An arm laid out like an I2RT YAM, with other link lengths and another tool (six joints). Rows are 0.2 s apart.
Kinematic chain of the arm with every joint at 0, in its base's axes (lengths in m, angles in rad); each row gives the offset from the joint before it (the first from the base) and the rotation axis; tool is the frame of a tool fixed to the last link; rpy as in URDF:
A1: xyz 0 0 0.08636 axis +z
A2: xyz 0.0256 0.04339 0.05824 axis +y
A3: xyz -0.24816 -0.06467 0 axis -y
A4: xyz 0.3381 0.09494 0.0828 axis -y
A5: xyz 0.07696 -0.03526 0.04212 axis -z
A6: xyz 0.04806 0 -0.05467 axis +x
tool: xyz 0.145 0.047 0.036 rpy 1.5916 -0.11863 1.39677
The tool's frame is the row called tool.
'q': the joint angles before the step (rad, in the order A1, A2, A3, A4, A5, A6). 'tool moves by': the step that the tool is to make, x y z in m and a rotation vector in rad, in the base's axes. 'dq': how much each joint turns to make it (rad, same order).
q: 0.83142, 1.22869, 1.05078, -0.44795, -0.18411, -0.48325
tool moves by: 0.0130, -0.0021, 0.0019, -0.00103, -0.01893, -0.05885
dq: -0.00152, 0.00013, 0.00149, 0.01401, 0.05522, 0.02153
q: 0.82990, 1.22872, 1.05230, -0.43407, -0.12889, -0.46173
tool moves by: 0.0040, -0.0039, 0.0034, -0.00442, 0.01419, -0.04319
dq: 0.00154, -0.00589, 0.01094, -0.02606, 0.03221, 0.03214
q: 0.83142, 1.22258, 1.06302, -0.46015, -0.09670, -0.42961
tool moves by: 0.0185, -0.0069, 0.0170, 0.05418, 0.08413, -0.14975
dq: -0.00929, -0.00001, 0.03837, -0.04442, 0.05673, 0.16236
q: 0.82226, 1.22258, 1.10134, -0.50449, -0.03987, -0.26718
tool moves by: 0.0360, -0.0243, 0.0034, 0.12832, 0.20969, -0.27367
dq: -0.05201, -0.00469, 0.00311, -0.05539, 0.03225, 0.32488
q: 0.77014, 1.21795, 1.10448, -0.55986, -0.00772, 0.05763
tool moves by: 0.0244, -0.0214, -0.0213, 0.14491, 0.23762, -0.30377
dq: -0.00922, 0.00922, -0.03228, -0.03682, 0.04766, 0.39614
